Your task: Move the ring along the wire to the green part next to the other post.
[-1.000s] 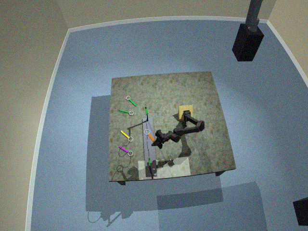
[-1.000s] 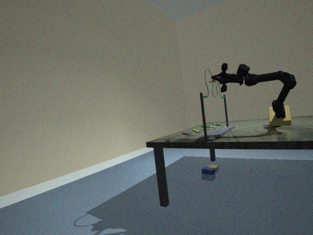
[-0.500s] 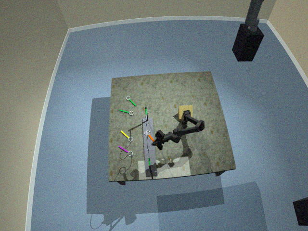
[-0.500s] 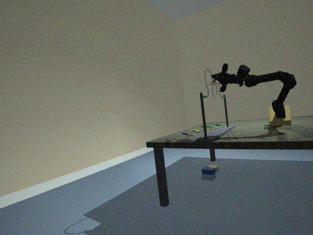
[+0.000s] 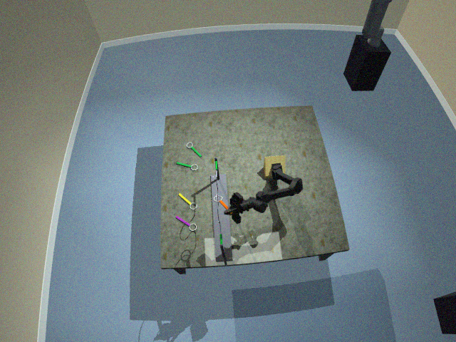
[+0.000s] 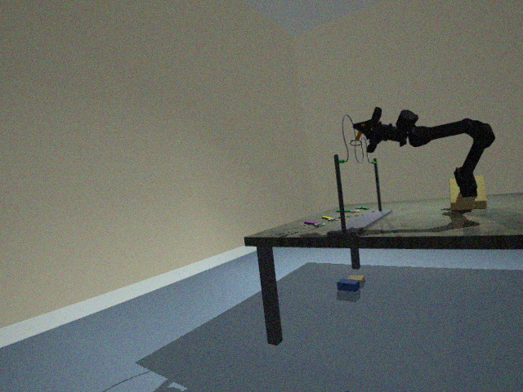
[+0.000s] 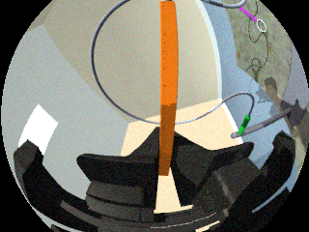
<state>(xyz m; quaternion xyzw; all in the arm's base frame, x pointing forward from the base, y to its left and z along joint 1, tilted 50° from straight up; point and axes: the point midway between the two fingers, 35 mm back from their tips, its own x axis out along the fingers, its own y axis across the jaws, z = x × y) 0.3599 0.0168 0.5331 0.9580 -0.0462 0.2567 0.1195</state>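
Now: gripper tip 8 cm to the left of the orange-handled ring, 4 cm above it and 1 cm short of it.
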